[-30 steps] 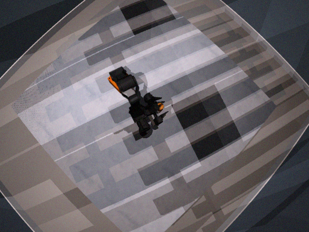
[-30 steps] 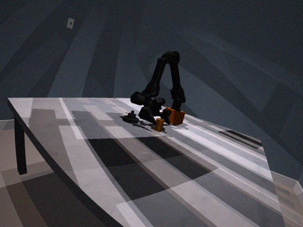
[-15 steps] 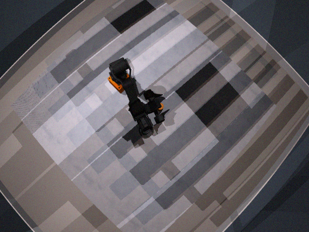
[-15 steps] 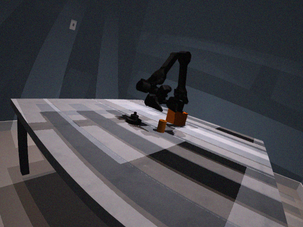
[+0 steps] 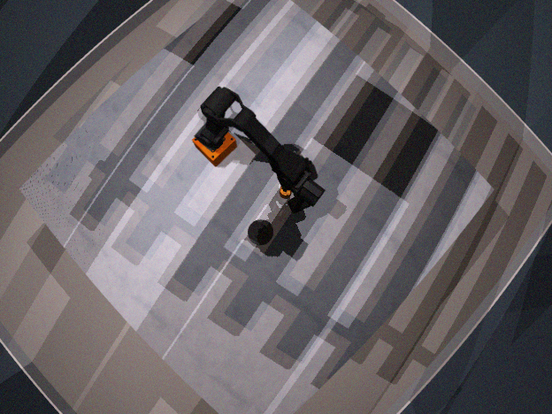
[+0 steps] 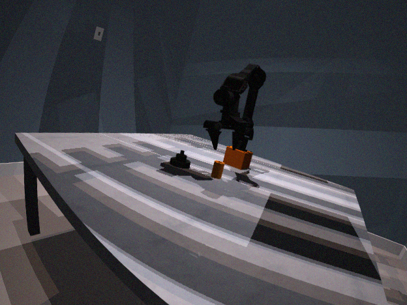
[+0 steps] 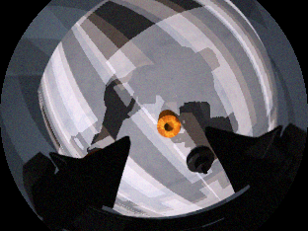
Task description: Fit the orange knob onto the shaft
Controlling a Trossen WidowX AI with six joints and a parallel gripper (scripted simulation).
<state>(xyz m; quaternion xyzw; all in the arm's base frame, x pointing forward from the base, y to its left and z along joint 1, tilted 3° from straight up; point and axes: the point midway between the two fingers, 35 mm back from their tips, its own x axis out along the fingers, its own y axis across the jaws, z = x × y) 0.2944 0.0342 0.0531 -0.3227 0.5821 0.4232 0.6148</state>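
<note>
The orange knob lies 8 cm below my gripper tip and 1 cm to the right of it. Also, from my gripper tip: dark round pedestal (17 cm to the right, 8 cm below, 2 cm ahead).
</note>
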